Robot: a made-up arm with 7 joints.
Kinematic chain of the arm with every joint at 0, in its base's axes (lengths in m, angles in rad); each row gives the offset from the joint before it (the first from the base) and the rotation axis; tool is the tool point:
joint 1: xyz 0 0 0.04 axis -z
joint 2: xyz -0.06 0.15 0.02 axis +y
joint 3: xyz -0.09 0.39 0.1 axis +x
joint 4: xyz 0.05 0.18 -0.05 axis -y
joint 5: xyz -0.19 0 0.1 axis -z
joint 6: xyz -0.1 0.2 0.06 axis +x
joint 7: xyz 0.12 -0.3 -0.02 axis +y
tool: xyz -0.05 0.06 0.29
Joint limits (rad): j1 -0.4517..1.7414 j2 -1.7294..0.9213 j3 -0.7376..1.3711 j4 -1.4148..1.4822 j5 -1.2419..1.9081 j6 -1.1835..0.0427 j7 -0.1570..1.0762
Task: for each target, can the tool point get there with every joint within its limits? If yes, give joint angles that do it. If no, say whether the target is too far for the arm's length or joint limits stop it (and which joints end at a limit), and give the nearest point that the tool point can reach.
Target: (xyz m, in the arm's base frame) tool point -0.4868 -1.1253 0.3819
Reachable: no: joint limits stop it (at a limit: joint 1, joint 2, joint 6) | nearest point 0.0112 -0.6243 0.2598 | short by 0.717 m
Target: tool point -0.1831 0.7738 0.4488
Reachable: yes | joints 0.1405 0.3063 -0.3816 0.7052 0.4408 -0.1956 0.7454
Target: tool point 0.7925 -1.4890 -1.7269
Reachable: no: too far | nearest point 0.6479 -0.5079 -0.5646 | short by 1.528 m
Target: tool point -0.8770 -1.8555 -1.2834
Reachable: no: too far | nearest point -0.5590 -0.2073 -0.3691 | short by 1.911 m
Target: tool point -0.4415 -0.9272 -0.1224
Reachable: no: joint limits stop it (at a limit: joint 1, joint 2, joint 3, joint 4, joint 5, joint 6) | nearest point -0.0266 -0.5805 0.0933 | short by 0.582 m
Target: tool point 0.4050 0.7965 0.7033
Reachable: yes | joints 0.2896 0.6876 0.2597 0.0048 -0.7716 -0.8632 0.8086
